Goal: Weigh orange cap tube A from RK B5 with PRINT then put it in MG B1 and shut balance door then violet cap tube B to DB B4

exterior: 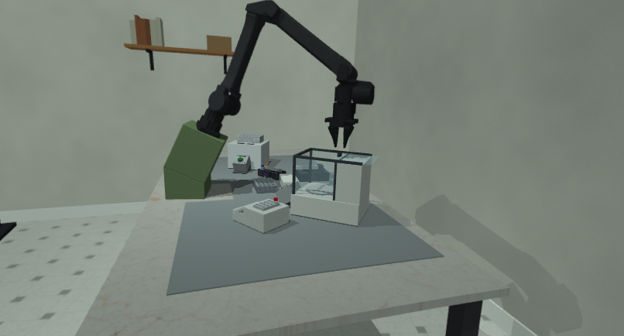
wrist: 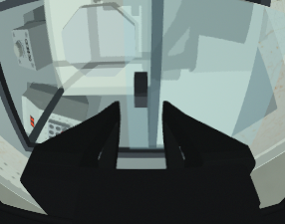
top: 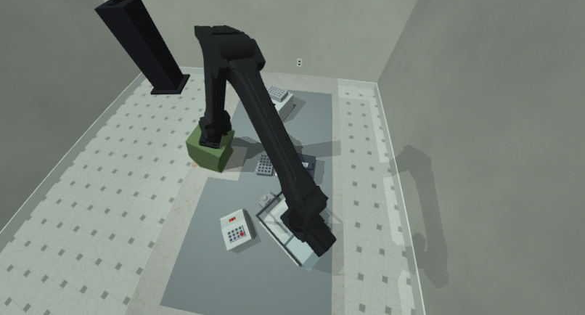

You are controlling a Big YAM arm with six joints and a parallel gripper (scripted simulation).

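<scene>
Now: the balance door 20 mm ahead of my hand, 20 mm to the right of it and 40 mm below it. Also, from my hand: red-capped tube 230 mm behind, 10 mm to the right, 190 mm below; then balance pan 40 mm behind, 40 mm to the left, 170 mm below; then dry block DB 280 mm behind, 10 mm to the left, 220 mm below.
</scene>
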